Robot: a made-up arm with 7 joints. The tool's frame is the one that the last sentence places. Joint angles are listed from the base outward.
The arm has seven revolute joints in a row. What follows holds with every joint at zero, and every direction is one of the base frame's.
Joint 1 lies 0.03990 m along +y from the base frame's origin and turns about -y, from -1.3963 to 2.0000 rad.
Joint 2 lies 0.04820 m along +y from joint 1 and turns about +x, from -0.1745 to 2.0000 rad.
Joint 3 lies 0.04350 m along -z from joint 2 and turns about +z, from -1.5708 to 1.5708 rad.
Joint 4 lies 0.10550 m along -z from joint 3 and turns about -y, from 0.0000 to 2.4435 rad.
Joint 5 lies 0.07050 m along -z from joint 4 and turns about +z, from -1.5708 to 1.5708 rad.
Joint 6 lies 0.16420 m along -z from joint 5 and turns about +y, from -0.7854 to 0.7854 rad.
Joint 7 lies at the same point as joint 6 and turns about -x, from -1.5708 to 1.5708 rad.
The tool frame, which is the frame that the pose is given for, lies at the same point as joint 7; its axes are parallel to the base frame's.
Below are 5 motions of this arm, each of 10 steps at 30 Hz.
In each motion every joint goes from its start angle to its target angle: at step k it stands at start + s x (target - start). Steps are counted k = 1, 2, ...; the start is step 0. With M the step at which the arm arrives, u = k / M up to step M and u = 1 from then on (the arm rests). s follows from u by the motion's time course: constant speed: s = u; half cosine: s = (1 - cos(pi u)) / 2; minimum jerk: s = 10 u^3 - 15 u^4 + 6 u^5.
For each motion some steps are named. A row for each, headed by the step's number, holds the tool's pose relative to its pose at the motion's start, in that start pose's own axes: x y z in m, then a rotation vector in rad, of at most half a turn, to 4 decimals.
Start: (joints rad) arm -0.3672 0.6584 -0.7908 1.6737 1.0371 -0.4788 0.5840
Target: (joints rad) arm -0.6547 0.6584 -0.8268 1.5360 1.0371 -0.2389 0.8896
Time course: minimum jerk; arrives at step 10
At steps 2, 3, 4, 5, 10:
2: -0.0042 -0.0010 0.0039 -0.0048 0.0239 0.0224
3: -0.0117 -0.0032 0.0110 -0.0139 0.0662 0.0647
4: -0.0224 -0.0071 0.0216 -0.0280 0.1256 0.1299
5: -0.0345 -0.0128 0.0346 -0.0456 0.1914 0.2120
10: -0.0642 -0.0343 0.0714 -0.0963 0.3448 0.4615

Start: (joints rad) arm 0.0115 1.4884 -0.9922 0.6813 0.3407 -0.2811 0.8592
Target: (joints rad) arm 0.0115 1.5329 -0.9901 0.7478 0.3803 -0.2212 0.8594
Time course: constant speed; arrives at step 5
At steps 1, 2, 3, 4, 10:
1: 0.0012 0.0006 0.0013 0.0031 0.0000 0.0068
2: 0.0024 0.0012 0.0026 0.0061 -0.0001 0.0136
3: 0.0036 0.0018 0.0040 0.0089 -0.0002 0.0204
4: 0.0049 0.0023 0.0053 0.0115 -0.0002 0.0272
10: 0.0061 0.0028 0.0066 0.0140 -0.0003 0.0340

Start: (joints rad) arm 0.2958 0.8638 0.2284 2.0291 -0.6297 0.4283 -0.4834
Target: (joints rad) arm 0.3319 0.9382 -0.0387 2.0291 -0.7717 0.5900 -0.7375
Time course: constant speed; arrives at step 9
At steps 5, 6, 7, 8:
5: 0.0169 -0.0137 0.0151 0.0813 -0.0568 -0.0733
6: 0.0200 -0.0162 0.0185 0.0990 -0.0701 -0.0874
7: 0.0230 -0.0187 0.0220 0.1172 -0.0840 -0.1012
8: 0.0259 -0.0211 0.0257 0.1358 -0.0986 -0.1147

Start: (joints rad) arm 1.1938 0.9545 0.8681 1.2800 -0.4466 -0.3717 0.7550
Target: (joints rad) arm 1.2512 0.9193 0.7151 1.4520 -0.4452 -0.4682 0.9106
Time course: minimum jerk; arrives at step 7
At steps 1, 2, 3, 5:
1: 0.0011 0.0000 -0.0005 -0.0042 -0.0055 -0.0043
2: 0.0068 0.0002 -0.0032 -0.0258 -0.0339 -0.0268
3: 0.0176 0.0003 -0.0077 -0.0649 -0.0858 -0.0692
5: 0.0418 0.0000 -0.0163 -0.1470 -0.1972 -0.1667

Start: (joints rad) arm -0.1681 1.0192 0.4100 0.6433 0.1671 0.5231 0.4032
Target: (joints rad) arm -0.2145 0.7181 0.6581 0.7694 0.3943 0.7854 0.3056
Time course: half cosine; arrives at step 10
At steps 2, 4, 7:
2: -0.0032 -0.0047 -0.0024 -0.0242 0.0100 0.0493
4: -0.0119 -0.0165 -0.0079 -0.0886 0.0419 0.1772
7: -0.0293 -0.0354 -0.0154 -0.2077 0.1171 0.4003

